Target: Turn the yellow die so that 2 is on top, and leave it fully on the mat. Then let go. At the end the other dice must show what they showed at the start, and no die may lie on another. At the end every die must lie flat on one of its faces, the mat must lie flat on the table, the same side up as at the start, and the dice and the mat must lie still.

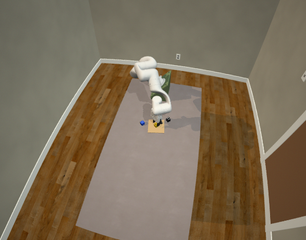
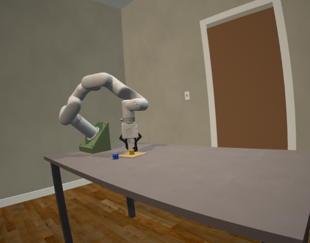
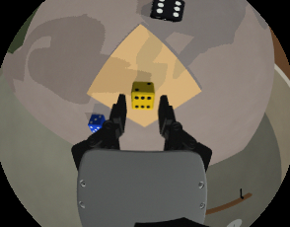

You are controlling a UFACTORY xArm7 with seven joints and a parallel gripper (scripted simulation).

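Right now my hand is 40 mm above the yellow die. Round my hand: blue die 120 mm to the right, 40 mm below; black die 80 mm behind, 100 mm to the left, 40 mm below; tan mat 50 mm below.
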